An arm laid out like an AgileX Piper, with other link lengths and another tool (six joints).
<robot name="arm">
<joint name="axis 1" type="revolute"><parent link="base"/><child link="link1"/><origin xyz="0 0 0.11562"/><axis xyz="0 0 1"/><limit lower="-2.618" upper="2.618"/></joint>
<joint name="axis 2" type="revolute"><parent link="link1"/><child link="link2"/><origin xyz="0 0 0"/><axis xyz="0 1 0"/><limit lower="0" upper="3.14"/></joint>
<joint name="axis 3" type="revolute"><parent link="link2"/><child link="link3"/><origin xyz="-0.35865 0 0.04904"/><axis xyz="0 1 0"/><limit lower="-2.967" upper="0"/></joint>
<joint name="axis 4" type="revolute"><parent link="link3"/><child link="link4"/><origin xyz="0.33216 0 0.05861"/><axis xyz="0.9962 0 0.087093"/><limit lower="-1.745" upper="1.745"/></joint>
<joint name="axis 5" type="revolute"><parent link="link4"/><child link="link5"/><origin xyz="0 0 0"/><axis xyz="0 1 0"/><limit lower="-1.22" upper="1.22"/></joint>
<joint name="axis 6" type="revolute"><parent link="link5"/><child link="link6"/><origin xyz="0.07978 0 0.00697"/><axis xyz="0.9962 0 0.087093"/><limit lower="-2.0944" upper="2.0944"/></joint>
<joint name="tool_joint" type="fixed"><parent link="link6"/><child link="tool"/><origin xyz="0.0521 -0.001 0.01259" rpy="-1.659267 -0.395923 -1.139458"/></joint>
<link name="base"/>
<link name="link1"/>
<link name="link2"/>
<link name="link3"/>
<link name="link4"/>
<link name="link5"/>
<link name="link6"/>
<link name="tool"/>
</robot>
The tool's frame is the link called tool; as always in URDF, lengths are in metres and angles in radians.
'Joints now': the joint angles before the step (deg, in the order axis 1, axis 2, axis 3, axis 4, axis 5, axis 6). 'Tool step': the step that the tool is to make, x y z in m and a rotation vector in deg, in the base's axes. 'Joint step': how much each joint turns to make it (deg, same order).
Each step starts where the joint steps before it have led.
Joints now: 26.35 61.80 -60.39 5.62 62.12 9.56
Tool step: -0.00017 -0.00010 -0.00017 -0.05 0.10 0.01
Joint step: -0.01 0.00 0.00 0.00 0.11 -0.01
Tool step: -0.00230 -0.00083 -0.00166 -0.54 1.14 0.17
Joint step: 0.00 0.00 0.00 0.05 1.27 -0.05
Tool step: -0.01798 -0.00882 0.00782 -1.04 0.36 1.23
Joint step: 0.01 -2.67 0.05 -0.23 3.51 -1.05
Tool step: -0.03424 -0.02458 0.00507 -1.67 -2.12 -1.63
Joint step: -0.01 -6.83 2.80 -3.22 2.78 1.56
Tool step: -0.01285 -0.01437 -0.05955 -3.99 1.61 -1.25
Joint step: 0.00 -3.78 11.25 -3.35 -4.26 0.95
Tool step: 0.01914 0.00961 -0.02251 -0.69 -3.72 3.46
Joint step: 0.12 2.30 3.54 -0.56 -8.95 -3.56
